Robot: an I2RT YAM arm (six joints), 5 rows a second.
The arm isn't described. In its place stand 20 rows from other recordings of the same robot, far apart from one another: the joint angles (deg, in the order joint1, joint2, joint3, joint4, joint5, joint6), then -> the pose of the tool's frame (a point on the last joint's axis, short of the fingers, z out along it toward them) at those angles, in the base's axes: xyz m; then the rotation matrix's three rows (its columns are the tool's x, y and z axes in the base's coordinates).
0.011, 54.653, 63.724, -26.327, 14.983, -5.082 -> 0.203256 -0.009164 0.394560; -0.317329 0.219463 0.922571; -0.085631 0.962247 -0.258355; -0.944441 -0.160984 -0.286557
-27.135, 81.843, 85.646, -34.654, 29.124, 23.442 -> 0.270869 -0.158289 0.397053; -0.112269 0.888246 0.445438; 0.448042 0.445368 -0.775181; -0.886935 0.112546 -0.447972
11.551, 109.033, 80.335, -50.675, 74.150, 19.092 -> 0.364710 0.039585 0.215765; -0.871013 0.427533 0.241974; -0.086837 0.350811 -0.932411; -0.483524 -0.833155 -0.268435
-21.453, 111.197, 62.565, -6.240, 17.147, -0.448 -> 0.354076 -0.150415 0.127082; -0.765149 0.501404 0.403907; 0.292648 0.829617 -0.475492; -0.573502 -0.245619 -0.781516
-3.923, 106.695, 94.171, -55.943, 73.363, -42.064 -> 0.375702 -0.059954 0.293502; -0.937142 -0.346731 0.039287; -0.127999 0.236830 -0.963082; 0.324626 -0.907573 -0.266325
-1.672, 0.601, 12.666, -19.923, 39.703, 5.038 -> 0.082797 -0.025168 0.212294; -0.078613 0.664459 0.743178; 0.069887 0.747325 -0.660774; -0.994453 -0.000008 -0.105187
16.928, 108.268, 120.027, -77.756, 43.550, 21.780 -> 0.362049 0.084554 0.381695; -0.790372 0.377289 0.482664; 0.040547 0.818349 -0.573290; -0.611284 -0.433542 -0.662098
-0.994, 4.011, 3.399, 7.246, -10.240, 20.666 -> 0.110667 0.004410 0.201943; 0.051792 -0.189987 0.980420; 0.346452 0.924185 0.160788; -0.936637 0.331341 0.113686
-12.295, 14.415, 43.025, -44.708, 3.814, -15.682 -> 0.054104 -0.014215 0.318845; -0.335146 0.191454 0.922509; -0.202987 0.941469 -0.269134; -0.920040 -0.277457 -0.276667
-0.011, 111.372, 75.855, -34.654, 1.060, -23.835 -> 0.387656 -0.000733 0.162757; -0.863092 -0.374229 0.339152; -0.403869 0.914628 -0.018565; -0.303251 -0.152996 -0.940548
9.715, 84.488, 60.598, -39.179, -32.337, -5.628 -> 0.282715 0.067721 0.239128; -0.837131 -0.465709 0.286927; -0.227385 0.773347 0.591803; -0.497502 0.430174 -0.753288
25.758, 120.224, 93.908, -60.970, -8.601, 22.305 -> 0.361788 0.180480 0.177705; -0.997816 -0.061992 -0.022825; -0.064791 0.985782 0.155038; 0.012889 0.156179 -0.987645
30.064, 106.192, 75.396, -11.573, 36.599, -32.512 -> 0.365975 0.187317 0.224004; -0.480569 -0.331152 0.812029; -0.776749 0.590562 -0.218854; -0.407080 -0.735918 -0.541028
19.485, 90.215, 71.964, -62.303, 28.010, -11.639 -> 0.278741 0.080891 0.253752; -0.866072 -0.404879 0.293244; -0.495371 0.773988 -0.394399; -0.067284 -0.486842 -0.870895
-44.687, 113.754, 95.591, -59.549, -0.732, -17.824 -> 0.285530 -0.281788 0.228689; -0.875974 0.454949 0.160282; 0.435954 0.888923 -0.140571; -0.206431 -0.053261 -0.977010
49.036, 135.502, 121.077, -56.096, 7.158, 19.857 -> 0.329163 0.372374 0.192546; -0.826557 -0.469129 0.311001; -0.437967 0.883125 0.168152; -0.353538 0.002779 -0.935416
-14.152, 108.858, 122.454, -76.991, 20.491, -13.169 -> 0.362933 -0.104365 0.383261; -0.930989 0.173498 0.321182; 0.014658 0.896894 -0.442002; -0.364752 -0.406791 -0.837542
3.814, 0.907, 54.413, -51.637, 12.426, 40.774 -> -0.037192 -0.010156 0.353871; 0.122363 0.092060 0.988207; 0.647352 0.747330 -0.149777; -0.752305 0.658044 0.031850
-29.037, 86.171, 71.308, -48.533, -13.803, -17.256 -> 0.269198 -0.139732 0.274984; -0.858664 0.129036 0.496029; 0.147201 0.989104 -0.002488; -0.490945 0.070879 -0.868302
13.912, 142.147, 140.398, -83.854, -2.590, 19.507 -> 0.468996 0.117827 0.218755; -0.993584 0.093604 0.063477; 0.097554 0.993280 0.062277; -0.057221 0.068070 -0.996038
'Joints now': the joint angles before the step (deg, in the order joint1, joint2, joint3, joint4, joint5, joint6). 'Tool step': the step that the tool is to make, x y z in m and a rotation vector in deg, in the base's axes. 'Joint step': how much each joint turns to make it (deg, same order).
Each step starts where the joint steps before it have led.
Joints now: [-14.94 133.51 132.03 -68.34 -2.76 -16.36]
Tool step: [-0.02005 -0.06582 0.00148 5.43 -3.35 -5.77]
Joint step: [-8.59 0.00 0.04 1.29 -6.82 -0.41]
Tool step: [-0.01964 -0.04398 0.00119 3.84 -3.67 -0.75]
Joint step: [-6.12 0.02 -0.03 0.91 -6.72 -3.16]
